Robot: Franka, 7 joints.
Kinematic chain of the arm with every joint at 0, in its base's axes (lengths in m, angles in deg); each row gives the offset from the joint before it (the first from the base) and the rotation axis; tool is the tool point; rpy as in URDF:
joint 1: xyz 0 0 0.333 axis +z
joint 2: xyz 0 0 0 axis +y
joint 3: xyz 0 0 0.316 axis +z
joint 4: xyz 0.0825 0 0 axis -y
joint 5: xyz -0.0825 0 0.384 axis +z
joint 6: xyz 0 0 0 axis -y
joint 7: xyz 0.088 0 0 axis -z
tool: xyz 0 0 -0.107 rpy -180 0 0
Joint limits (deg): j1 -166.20..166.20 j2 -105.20..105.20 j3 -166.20..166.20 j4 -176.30..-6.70 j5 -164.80..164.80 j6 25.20..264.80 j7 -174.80..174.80
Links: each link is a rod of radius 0.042 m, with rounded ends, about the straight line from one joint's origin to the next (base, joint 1, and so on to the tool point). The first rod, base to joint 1, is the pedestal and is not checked.
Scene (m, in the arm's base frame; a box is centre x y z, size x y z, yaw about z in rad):
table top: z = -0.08
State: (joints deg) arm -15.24 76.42 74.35 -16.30 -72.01 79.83 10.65
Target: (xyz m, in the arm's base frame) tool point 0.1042 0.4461 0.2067
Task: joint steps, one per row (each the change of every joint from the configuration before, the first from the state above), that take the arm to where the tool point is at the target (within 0.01 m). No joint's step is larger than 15 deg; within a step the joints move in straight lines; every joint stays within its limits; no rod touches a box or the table.
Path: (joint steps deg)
1: 3.54 0.78 1.16 -13.55 4.21 -3.86 0.00
2: 3.54 0.78 1.17 -13.56 4.22 -3.86 0.00
3: 3.55 0.78 1.16 -13.55 4.21 -3.86 0.00
4: 3.54 0.77 1.16 -13.55 4.21 -3.86 0.00
5: 3.54 0.78 1.17 -13.55 4.22 -3.86 0.00
6: 3.54 0.78 1.16 -13.56 4.21 -3.86 0.00
7: 3.54 0.78 1.17 -13.55 4.21 -3.86 0.00

